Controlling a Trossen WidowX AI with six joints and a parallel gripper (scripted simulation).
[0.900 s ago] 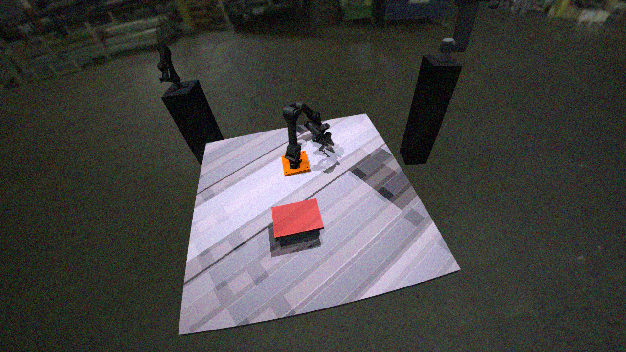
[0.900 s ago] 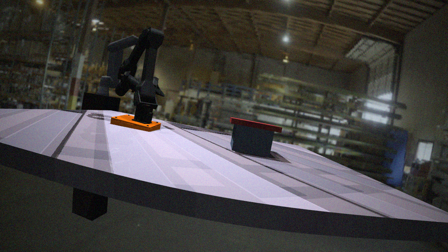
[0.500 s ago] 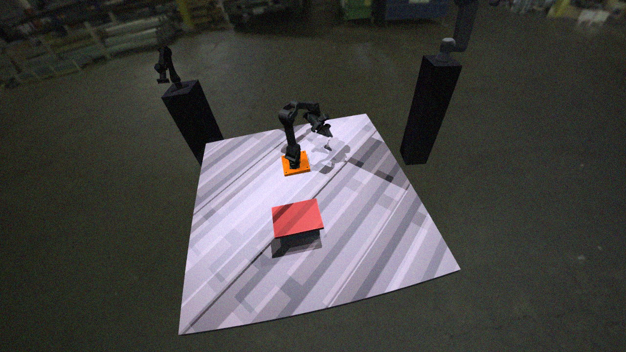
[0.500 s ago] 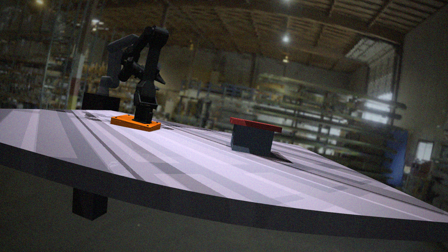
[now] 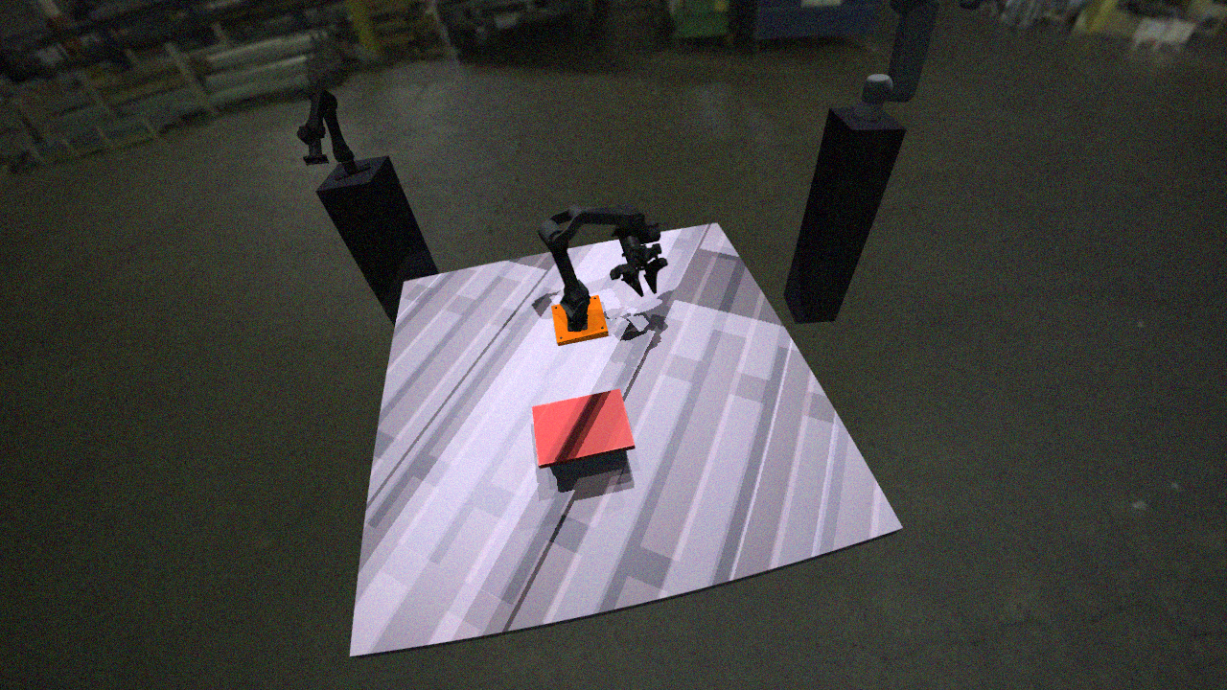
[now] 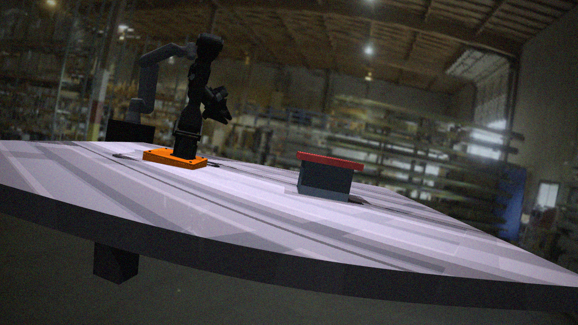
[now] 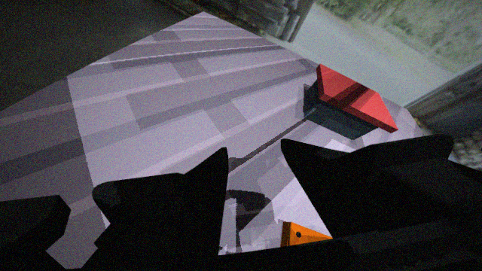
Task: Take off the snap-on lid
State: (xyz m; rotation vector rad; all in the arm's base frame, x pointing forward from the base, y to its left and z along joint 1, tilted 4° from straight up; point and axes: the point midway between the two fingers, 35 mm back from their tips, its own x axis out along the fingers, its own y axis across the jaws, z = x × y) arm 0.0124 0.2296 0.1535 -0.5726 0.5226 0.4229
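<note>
My gripper tip is 390 mm short of the red lid, 200 mm to the left of it and 60 mm above it. From my gripper tip the other things lie so: dark storage box 390 mm ahead, 200 mm to the right, 110 mm below.
</note>
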